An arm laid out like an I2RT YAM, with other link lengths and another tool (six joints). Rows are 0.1 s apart.
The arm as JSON. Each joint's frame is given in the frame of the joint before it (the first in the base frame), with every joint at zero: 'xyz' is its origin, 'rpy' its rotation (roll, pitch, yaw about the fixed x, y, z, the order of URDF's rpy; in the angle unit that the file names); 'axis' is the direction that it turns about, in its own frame. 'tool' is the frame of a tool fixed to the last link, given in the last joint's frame.
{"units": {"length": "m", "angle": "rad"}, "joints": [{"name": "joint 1", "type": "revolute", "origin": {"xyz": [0.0, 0.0, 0.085], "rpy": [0.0, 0.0, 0.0]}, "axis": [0.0, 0.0, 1.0]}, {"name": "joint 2", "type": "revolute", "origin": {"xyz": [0.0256, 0.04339, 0.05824], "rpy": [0.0, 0.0, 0.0]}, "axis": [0.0, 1.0, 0.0]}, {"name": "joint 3", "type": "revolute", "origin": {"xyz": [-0.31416, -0.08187, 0.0], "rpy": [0.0, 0.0, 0.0]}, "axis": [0.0, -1.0, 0.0]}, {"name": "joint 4", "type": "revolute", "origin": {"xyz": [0.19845, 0.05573, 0.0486], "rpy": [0.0, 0.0, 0.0]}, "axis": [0.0, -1.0, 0.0]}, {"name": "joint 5", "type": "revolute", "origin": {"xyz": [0.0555, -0.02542, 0.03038], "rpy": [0.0, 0.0, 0.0]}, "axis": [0.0, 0.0, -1.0]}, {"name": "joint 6", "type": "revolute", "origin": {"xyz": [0.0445, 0.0, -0.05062], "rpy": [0.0, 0.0, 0.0]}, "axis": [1.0, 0.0, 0.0]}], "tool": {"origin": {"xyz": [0.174, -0.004, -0.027], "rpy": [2.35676, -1.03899, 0.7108]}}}
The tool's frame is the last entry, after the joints.
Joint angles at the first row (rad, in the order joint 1, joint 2, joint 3, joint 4, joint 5, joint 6):
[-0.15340, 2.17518, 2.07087, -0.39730, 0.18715, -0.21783]
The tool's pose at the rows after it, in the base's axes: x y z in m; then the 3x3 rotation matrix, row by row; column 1 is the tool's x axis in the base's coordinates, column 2 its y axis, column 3 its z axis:
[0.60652, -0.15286, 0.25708], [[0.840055, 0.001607, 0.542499], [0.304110, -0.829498, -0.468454], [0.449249, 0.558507, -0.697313]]
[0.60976, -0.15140, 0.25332], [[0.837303, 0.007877, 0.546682], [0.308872, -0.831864, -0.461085], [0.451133, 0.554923, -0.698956]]
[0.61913, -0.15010, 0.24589], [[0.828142, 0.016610, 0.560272], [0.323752, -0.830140, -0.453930], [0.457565, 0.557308, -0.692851]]
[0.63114, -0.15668, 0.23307], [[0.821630, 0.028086, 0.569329], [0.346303, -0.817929, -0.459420], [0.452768, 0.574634, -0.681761]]
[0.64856, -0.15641, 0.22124], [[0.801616, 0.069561, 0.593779], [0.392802, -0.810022, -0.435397], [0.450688, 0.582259, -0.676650]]
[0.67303, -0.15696, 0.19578], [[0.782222, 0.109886, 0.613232], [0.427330, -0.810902, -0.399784], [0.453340, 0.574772, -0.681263]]
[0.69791, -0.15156, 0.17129], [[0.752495, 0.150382, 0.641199], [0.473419, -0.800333, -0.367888], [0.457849, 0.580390, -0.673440]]
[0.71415, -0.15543, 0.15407], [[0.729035, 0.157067, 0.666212], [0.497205, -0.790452, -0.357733], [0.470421, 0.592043, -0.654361]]
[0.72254, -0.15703, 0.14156], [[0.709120, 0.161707, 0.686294], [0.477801, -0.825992, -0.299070], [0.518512, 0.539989, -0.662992]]
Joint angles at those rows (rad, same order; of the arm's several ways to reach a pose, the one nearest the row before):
[-0.15339, 2.18440, 2.07089, -0.38657, 0.18715, -0.21782]
[-0.15340, 2.19360, 2.07087, -0.37735, 0.17803, -0.21783]
[-0.15339, 2.21802, 2.07088, -0.34231, 0.16428, -0.22693]
[-0.16402, 2.26086, 2.08002, -0.29784, 0.15033, -0.25754]
[-0.17477, 2.32221, 2.13970, -0.28839, 0.09847, -0.29443]
[-0.18702, 2.42955, 2.24547, -0.28840, 0.04015, -0.31446]
[-0.18715, 2.53851, 2.35577, -0.27932, -0.00899, -0.34341]
[-0.19626, 2.61218, 2.41266, -0.23793, -0.03806, -0.36346]
[-0.21769, 2.66289, 2.46195, -0.22714, -0.10559, -0.31615]

